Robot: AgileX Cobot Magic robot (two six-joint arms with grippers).
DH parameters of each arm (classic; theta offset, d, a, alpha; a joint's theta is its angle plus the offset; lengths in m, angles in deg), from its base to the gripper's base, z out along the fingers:
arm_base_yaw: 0 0.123 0 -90
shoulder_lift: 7.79 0 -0.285 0
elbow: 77.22 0 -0.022 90
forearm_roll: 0 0.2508 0 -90
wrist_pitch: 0 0 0.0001 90
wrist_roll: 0 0.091 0 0
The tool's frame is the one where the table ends.
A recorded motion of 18 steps. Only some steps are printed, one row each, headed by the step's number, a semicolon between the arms.
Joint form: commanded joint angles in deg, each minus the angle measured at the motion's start. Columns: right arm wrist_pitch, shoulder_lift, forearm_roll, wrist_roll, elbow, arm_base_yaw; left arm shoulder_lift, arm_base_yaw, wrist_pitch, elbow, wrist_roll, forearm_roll.
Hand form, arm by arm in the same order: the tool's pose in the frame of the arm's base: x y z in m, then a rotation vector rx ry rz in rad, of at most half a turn. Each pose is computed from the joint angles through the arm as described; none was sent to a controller.
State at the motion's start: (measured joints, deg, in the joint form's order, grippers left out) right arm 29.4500 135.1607 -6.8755 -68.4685 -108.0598 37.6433; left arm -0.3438 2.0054 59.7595 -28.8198 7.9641 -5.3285
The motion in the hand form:
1: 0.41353 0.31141 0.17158 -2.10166 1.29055 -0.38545; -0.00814 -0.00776 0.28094 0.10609 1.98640 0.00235
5: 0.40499 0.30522 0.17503 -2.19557 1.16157 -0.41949; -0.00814 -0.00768 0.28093 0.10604 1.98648 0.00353
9: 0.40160 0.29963 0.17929 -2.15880 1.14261 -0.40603; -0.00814 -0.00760 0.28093 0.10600 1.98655 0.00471
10: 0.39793 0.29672 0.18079 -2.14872 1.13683 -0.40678; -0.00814 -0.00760 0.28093 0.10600 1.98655 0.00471
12: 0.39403 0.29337 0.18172 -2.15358 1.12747 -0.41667; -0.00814 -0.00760 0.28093 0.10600 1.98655 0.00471
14: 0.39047 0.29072 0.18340 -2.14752 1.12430 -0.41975; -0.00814 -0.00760 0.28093 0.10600 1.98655 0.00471
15: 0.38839 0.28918 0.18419 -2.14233 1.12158 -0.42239; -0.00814 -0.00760 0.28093 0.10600 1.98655 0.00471
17: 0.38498 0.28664 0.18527 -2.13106 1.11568 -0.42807; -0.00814 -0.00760 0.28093 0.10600 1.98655 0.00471
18: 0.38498 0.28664 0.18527 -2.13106 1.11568 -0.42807; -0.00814 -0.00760 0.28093 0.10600 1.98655 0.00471
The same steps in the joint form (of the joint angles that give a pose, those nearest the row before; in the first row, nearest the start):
1: -0.97 -3.67 1.72 -7.39 2.35 -0.23; -0.97 0.18 -0.29 -0.17 0.06 -0.12
5: -1.78 -6.19 3.32 -15.93 6.13 -0.34; -0.97 0.17 -0.29 -0.17 0.06 -0.06
9: -5.10 -8.19 6.88 -19.02 9.34 -0.92; -0.97 0.17 -0.29 -0.17 0.06 0.00
10: -6.53 -9.40 7.45 -19.54 11.34 -0.97; -0.97 0.17 -0.29 -0.17 0.06 0.00
12: -7.39 -10.54 6.88 -19.60 13.23 -0.97; -0.97 0.17 -0.29 -0.17 0.06 0.00
14: -8.37 -11.63 6.88 -19.60 14.90 -0.97; -0.97 0.17 -0.29 -0.17 0.06 0.00
15: -9.11 -12.26 6.87 -19.59 15.93 -0.97; -0.97 0.17 -0.29 -0.17 0.06 0.00
17: -10.60 -13.29 6.87 -19.59 17.70 -0.97; -0.97 0.17 -0.29 -0.17 0.06 0.00
18: -10.60 -13.29 6.87 -19.59 17.70 -0.97; -0.97 0.17 -0.29 -0.17 0.06 0.00

